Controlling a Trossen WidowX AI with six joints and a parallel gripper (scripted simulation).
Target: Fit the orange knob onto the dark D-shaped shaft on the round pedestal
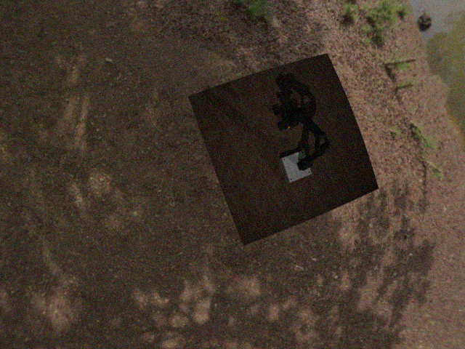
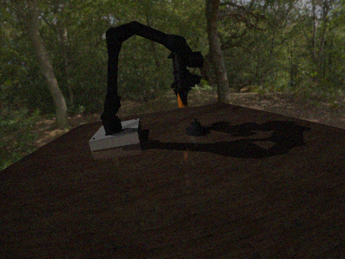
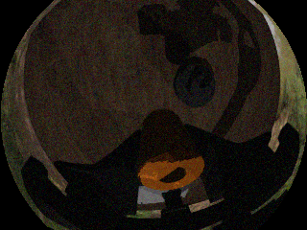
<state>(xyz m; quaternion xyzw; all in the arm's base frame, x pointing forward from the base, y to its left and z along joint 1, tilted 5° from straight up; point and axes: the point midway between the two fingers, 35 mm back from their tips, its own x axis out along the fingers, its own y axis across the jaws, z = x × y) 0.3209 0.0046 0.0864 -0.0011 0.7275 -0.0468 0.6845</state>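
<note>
My gripper tip is 8 cm to the left of the dark round pedestal, 8 cm above it and 2 cm short of it. From my gripper tip the other things lie so: orange knob (2 cm above).
</note>
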